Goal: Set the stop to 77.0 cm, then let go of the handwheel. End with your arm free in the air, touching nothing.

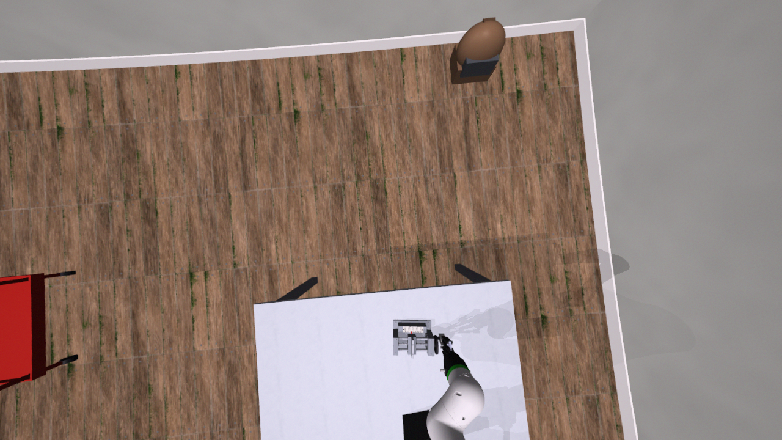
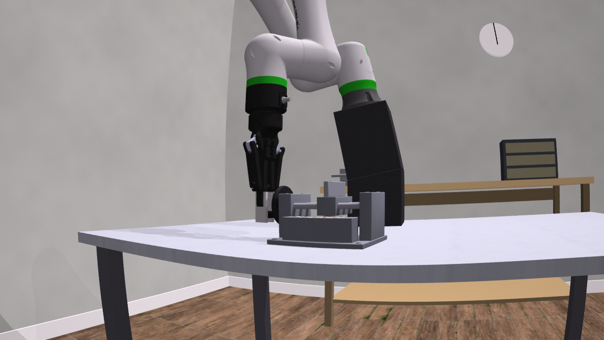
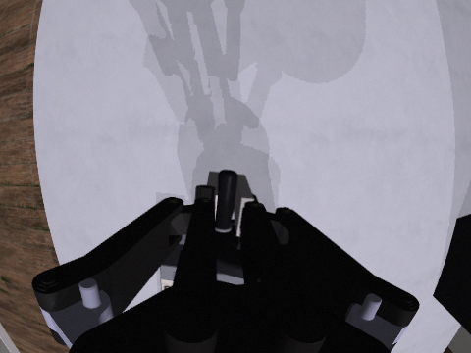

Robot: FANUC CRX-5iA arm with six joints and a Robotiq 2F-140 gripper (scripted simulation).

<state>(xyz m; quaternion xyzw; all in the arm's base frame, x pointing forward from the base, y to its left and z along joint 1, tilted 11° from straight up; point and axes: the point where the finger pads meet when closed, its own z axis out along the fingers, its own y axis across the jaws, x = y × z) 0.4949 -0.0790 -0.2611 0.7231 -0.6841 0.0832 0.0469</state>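
Right now my hand is 20 mm to the right of the handwheel, 10 mm past it and 10 mm above it. The rest, counted from my hand: crank handle: 20 mm below; then stop carriage: 150 mm to the left, 20 mm behind, 20 mm above.
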